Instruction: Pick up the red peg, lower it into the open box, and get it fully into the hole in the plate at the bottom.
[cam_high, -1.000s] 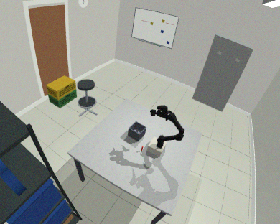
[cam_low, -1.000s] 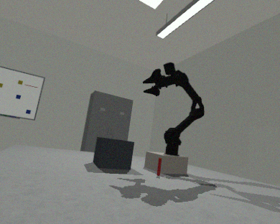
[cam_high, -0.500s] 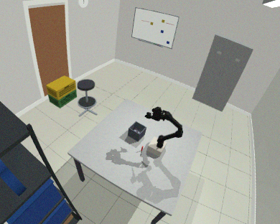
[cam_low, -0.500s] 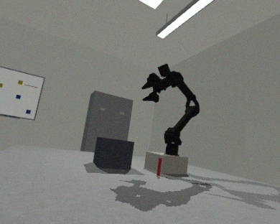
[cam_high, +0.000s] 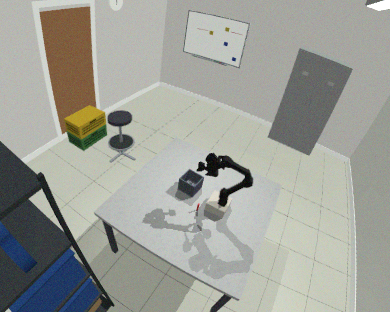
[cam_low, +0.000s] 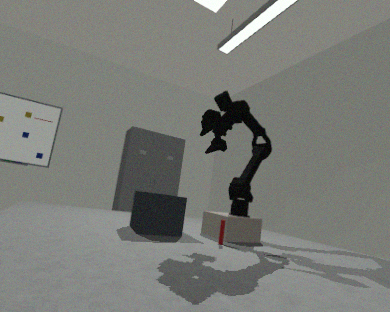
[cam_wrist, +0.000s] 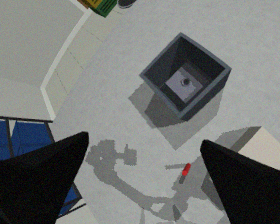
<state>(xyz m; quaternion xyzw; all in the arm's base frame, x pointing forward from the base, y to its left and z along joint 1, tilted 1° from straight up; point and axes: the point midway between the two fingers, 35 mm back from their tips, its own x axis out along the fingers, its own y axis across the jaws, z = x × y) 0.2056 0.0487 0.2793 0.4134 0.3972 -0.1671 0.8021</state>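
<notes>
Now: gripper tip 80 mm past the red peg, 80 mm to the right of it and 300 mm above it. Also, from my gripper tip: grey plate: 110 mm ahead, 90 mm to the right, 300 mm below.
</notes>
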